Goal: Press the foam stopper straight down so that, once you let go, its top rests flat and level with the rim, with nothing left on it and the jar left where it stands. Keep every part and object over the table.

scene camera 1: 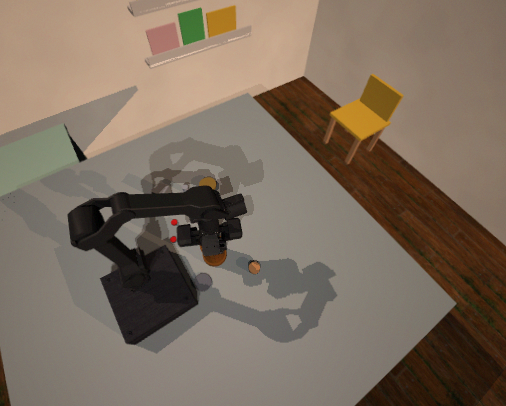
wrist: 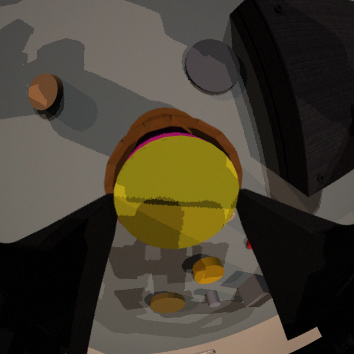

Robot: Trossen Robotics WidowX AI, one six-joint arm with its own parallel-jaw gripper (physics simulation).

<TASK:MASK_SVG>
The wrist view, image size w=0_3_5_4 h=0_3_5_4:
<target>gripper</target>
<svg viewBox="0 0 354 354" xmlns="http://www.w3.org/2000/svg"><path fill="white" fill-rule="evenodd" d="M113 193L106 193L19 240L9 243L0 242L0 354L87 354L97 298L117 220ZM239 188L235 207L244 233L273 299L287 340L316 326L321 334L321 337L288 354L354 354L354 223L348 225L339 224L246 188Z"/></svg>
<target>brown disc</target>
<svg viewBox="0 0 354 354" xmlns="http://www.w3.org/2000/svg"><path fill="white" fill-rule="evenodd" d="M58 76L41 73L31 81L28 89L28 99L35 109L50 109L59 103L63 94L63 84Z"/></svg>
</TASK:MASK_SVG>
